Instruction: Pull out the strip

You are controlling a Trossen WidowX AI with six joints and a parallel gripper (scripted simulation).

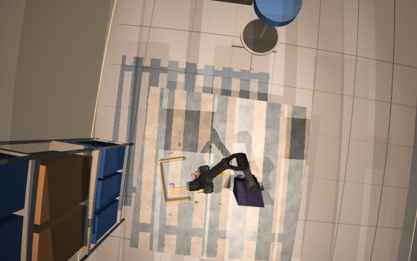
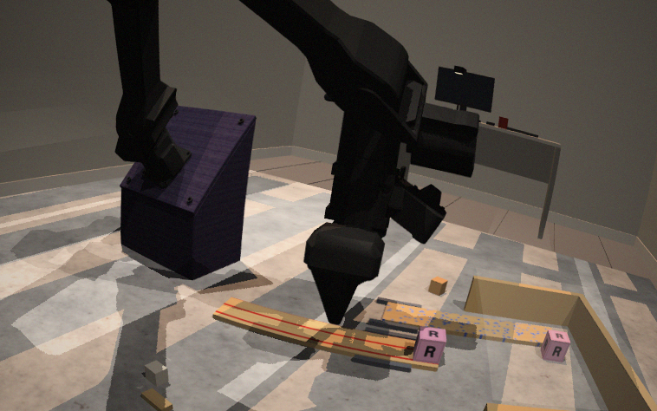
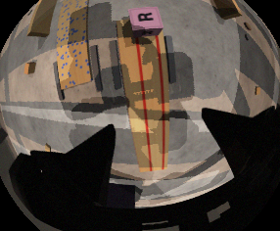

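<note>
Right now the red-lined strip is 50 mm below my gripper tip and 10 mm behind it.
</note>
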